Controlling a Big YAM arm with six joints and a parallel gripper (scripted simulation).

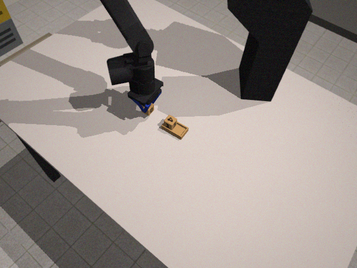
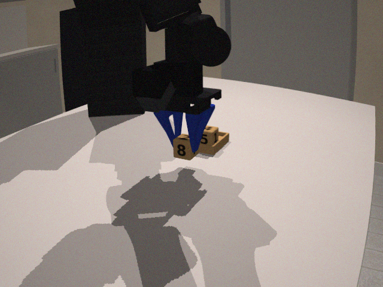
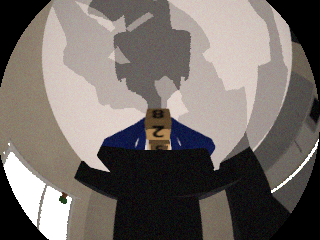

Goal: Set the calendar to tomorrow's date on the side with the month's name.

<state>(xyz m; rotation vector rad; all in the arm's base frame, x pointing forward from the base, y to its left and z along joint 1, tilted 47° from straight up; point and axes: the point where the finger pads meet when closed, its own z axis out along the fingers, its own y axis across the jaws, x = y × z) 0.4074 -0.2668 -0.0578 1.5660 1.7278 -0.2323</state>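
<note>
The wooden tray lies 11 cm to the left of my hand and 3 cm below it. The rest, counted from my hand: wooden digit cube right at my hand.
</note>
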